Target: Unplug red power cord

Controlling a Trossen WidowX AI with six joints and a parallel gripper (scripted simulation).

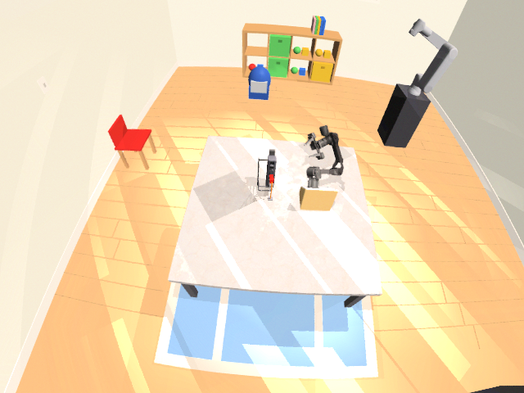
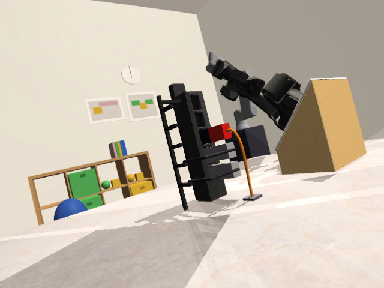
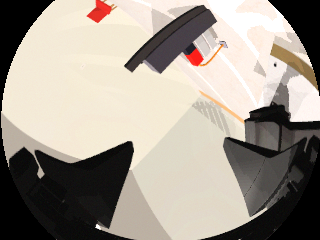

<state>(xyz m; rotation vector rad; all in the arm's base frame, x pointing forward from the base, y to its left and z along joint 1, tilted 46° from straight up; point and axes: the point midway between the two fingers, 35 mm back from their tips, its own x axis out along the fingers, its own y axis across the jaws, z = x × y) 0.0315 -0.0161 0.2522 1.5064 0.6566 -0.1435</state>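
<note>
Right now my gripper tip is 220 mm short of the red plug, 170 mm above it and 80 mm to the right of it.
</note>
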